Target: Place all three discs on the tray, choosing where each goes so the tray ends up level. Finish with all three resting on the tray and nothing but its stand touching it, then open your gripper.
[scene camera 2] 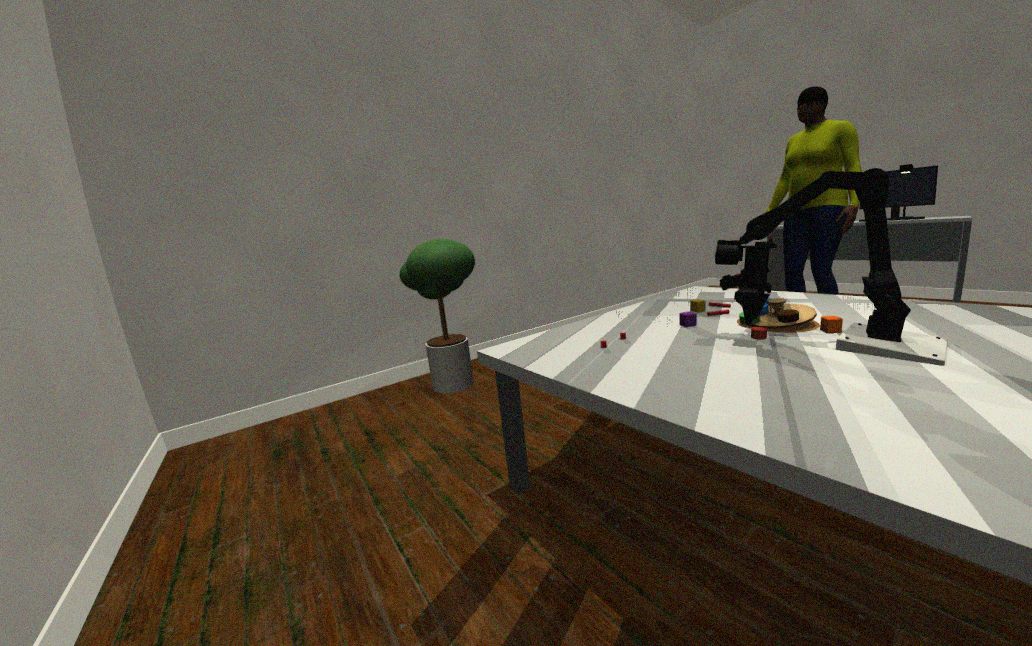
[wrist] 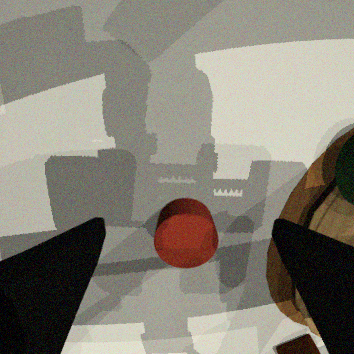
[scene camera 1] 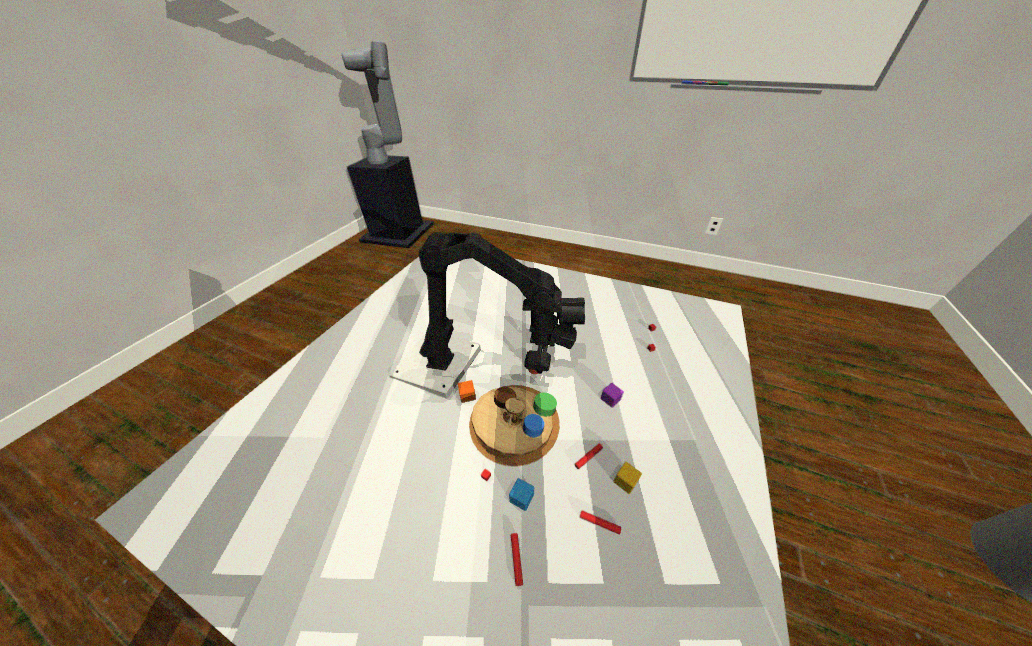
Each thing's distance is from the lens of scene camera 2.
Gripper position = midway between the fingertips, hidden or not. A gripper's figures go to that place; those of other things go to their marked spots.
my gripper [scene camera 2: 751, 321]: 116 cm
round wooden tray [scene camera 2: 790, 315]: 125 cm
